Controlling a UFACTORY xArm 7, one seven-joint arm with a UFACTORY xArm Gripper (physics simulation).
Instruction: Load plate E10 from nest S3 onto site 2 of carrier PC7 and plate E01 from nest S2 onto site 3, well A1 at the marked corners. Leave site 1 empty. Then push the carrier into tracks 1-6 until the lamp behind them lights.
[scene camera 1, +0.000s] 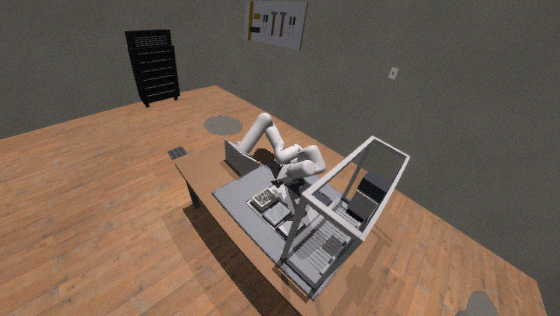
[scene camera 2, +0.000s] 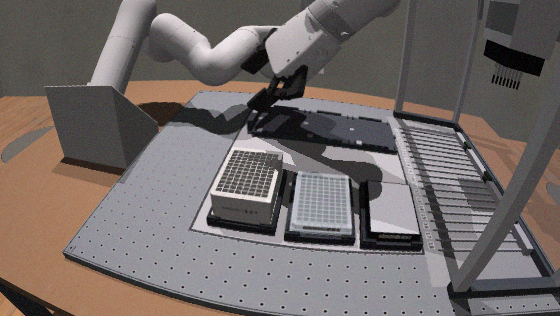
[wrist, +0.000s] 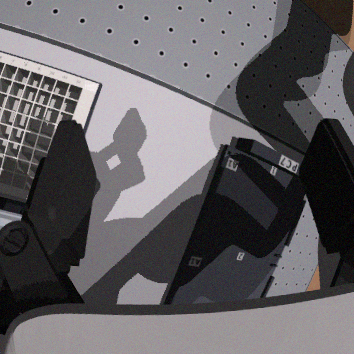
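Carrier PC7 is a long dark tray behind the plates; in the wrist view sites 1 and 2 hold no plate, with A1 marks along one edge. Three plates stand in black nests: a tall white deep-well plate at left, a clear plate in the middle and a low white-topped plate at right. Their labels and the nest numbers are not readable. My gripper is open and empty, tilted above the carrier's PC7-labelled end. The grooved tracks are at right. No lit lamp shows.
A grey framed enclosure stands over the tracks, its front post rising near the right plate. A pipetting head hangs inside it. My arm's wedge base stands left of the perforated deck.
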